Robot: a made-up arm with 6 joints.
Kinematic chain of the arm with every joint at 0, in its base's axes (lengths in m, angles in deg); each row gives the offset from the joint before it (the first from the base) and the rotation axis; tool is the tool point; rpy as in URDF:
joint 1: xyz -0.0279 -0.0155 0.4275 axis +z
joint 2: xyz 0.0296 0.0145 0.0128 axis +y
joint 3: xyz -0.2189 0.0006 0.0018 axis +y
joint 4: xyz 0.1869 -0.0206 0.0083 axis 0.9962 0 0.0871
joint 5: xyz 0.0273 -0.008 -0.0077 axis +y
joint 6: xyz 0.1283 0.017 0.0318 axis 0.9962 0 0.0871
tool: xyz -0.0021 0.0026 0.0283 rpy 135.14 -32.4 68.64
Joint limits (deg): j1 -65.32..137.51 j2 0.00..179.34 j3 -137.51..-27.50 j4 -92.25..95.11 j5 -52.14..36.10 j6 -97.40..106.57
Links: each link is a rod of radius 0.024 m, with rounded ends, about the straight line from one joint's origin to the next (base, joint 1, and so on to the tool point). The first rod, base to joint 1, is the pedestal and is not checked.
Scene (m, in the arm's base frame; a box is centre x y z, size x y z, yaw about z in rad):
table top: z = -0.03
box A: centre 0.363 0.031 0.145 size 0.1 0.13 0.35 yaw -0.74
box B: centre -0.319 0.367 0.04 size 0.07 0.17 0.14 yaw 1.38
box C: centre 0.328 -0.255 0 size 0.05 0.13 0.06 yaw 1.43
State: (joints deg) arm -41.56 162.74 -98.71 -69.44 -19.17 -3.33
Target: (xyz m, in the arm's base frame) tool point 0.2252 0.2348 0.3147
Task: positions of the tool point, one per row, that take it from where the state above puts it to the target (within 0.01 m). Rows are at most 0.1 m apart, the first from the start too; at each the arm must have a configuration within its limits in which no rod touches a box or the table.
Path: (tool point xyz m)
1: 0.2782 -0.2169 0.2013
2: 0.2294 -0.1928 0.1818
3: 0.1844 -0.1637 0.1740
4: 0.1458 -0.1324 0.1774
5: 0.1755 -0.0940 0.1803
6: 0.1967 -0.0482 0.1832
7: 0.2074 0.0030 0.1861
8: 0.2064 0.0572 0.1891
9: 0.1928 0.1115 0.1920
10: 0.1665 0.1632 0.1950
11: 0.1281 0.2091 0.1979
12: 0.1819 0.2270 0.2510
13: 0.2252 0.2348 0.3147

